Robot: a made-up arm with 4 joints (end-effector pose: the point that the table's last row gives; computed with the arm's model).
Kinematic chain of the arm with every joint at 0, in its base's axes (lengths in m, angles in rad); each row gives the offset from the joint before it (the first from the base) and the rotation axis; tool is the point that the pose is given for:
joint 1: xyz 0 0 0.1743 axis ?
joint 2: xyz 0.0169 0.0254 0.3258 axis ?
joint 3: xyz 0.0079 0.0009 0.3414 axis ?
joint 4: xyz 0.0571 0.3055 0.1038 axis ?
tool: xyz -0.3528 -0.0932 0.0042
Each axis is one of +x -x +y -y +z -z.
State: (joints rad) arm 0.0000 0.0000 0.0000 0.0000
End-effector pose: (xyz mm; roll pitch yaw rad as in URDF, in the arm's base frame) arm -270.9 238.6 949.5 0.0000 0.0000 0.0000
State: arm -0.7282 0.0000 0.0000 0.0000
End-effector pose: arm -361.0 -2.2 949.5 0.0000 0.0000 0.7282
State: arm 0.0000 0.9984 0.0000 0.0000
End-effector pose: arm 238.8 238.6 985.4 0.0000 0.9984 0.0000
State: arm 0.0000 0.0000 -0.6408 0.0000
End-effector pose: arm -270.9 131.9 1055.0 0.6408 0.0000 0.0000
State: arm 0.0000 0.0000 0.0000 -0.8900
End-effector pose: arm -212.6 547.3 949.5 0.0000 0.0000 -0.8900
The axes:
joint 1: -z
joint 2: +y
joint 3: -x
joint 4: +z

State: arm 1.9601 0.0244 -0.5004 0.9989
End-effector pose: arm -49.6 42.5 917.3 0.3091 -0.4007 -1.0307
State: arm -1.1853 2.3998 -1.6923 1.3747
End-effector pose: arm 119.0 97.1 241.8 1.4006 1.0149 0.9581
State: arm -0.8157 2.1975 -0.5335 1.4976
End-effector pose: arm 238.8 145.1 154.2 2.1419 0.3647 1.9817
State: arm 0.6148 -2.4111 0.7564 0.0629
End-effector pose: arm 165.0 175.9 96.9 2.4288 -0.7727 2.4629
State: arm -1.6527 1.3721 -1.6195 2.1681
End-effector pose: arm 45.4 483.8 245.7 1.5845 -0.7957 1.5951
